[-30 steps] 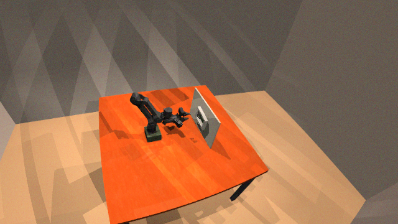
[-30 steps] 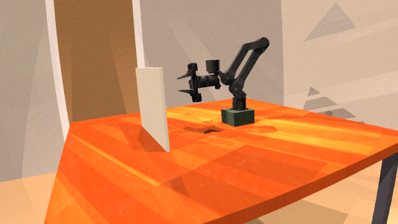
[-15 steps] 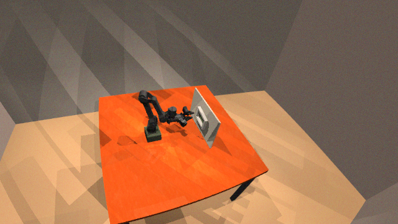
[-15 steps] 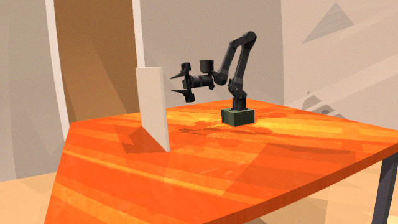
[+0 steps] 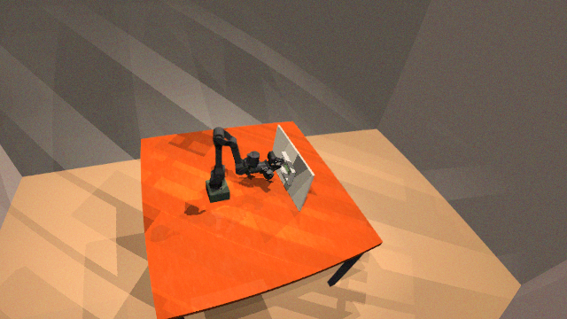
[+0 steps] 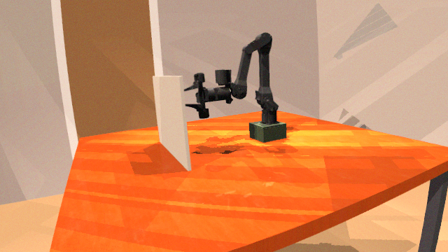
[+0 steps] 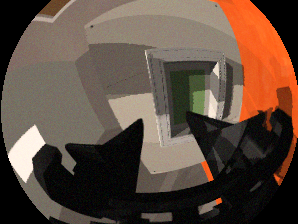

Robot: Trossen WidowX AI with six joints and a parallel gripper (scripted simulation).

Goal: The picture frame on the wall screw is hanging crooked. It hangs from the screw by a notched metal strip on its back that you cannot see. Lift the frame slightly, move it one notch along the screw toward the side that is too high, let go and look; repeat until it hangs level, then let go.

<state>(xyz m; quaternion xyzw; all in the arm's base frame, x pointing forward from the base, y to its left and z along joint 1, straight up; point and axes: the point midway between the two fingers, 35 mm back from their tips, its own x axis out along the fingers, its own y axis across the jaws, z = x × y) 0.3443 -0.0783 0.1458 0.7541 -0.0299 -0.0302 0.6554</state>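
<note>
Right now my gripper tip is 5 cm short of the picture frame and 5 cm above it. Also, from my gripper tip: wall panel: 6 cm ahead, 1 cm to the left, 6 cm below.
</note>
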